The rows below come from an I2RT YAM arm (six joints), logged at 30 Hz.
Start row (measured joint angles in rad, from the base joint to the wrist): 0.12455, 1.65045, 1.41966, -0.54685, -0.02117, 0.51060
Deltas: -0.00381, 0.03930, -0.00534, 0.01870, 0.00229, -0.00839; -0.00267, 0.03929, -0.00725, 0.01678, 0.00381, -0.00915; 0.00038, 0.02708, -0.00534, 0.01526, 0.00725, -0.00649; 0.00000, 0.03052, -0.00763, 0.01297, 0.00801, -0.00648; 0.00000, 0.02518, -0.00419, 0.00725, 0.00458, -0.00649; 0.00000, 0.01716, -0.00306, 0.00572, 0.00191, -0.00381; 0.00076, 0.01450, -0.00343, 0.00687, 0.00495, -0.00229; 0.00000, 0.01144, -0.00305, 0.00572, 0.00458, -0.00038; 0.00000, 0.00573, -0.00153, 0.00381, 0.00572, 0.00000; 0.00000, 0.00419, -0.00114, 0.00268, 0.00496, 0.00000; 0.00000, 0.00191, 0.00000, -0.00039, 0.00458, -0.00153; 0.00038, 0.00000, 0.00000, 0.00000, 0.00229, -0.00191; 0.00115, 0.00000, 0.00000, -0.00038, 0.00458, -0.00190; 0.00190, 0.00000, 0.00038, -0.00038, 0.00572, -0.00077; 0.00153, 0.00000, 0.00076, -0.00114, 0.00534, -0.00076; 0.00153, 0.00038, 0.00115, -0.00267, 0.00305, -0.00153; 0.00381, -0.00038, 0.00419, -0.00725, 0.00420, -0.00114; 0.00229, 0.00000, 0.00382, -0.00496, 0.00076, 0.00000
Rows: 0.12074, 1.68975, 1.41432, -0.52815, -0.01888, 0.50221; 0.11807, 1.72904, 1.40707, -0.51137, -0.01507, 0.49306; 0.11845, 1.75612, 1.40173, -0.49611, -0.00782, 0.48657; 0.11845, 1.78664, 1.39410, -0.48314, 0.00019, 0.48009; 0.11845, 1.81182, 1.38991, -0.47589, 0.00477, 0.47360; 0.11845, 1.82898, 1.38685, -0.47017, 0.00668, 0.46979; 0.11921, 1.84348, 1.38342, -0.46330, 0.01163, 0.46750; 0.11921, 1.85492, 1.38037, -0.45758, 0.01621, 0.46712; 0.11921, 1.86065, 1.37884, -0.45377, 0.02193, 0.46712; 0.11921, 1.86484, 1.37770, -0.45109, 0.02689, 0.46712; 0.11921, 1.86675, 1.37770, -0.45148, 0.03147, 0.46559; 0.11959, 1.86675, 1.37770, -0.45148, 0.03376, 0.46368; 0.12074, 1.86675, 1.37770, -0.45186, 0.03834, 0.46178; 0.12264, 1.86675, 1.37808, -0.45224, 0.04406, 0.46101; 0.12417, 1.86675, 1.37884, -0.45338, 0.04940, 0.46025; 0.12570, 1.86713, 1.37999, -0.45605, 0.05245, 0.45872; 0.12951, 1.86675, 1.38418, -0.46330, 0.05665, 0.45758; 0.13180, 1.86675, 1.38800, -0.46826, 0.05741, 0.45758
